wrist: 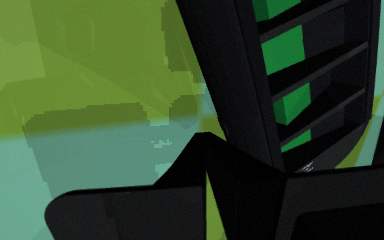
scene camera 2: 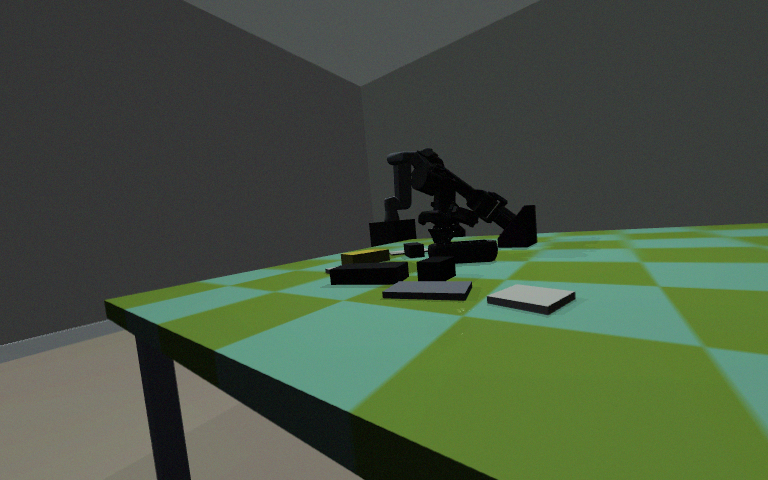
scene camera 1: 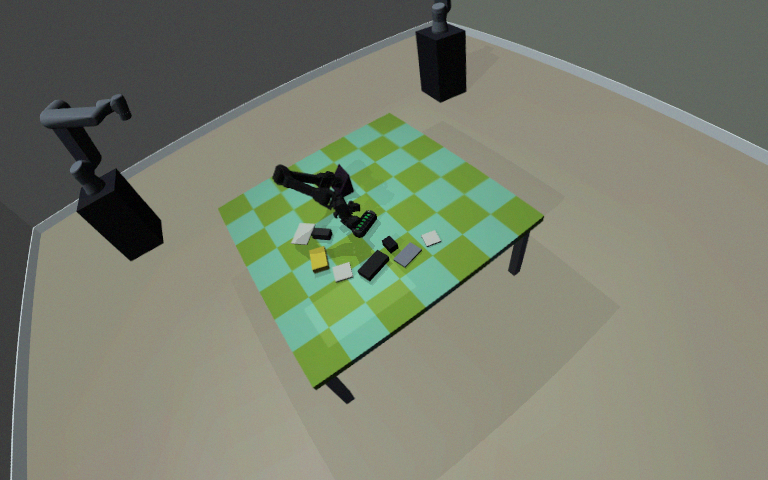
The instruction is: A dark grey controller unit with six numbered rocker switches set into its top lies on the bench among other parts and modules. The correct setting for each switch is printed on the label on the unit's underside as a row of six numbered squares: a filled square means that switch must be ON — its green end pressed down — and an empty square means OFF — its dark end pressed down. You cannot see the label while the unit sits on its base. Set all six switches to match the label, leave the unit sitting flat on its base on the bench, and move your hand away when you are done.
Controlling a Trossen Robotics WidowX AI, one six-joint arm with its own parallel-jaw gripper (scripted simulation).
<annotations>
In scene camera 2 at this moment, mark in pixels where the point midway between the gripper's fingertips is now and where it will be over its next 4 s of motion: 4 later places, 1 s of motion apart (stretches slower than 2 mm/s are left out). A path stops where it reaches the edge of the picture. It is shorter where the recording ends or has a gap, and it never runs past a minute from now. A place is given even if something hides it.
The gripper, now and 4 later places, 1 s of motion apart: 442, 257; 446, 236; 451, 234; 483, 233; 484, 244
</annotations>
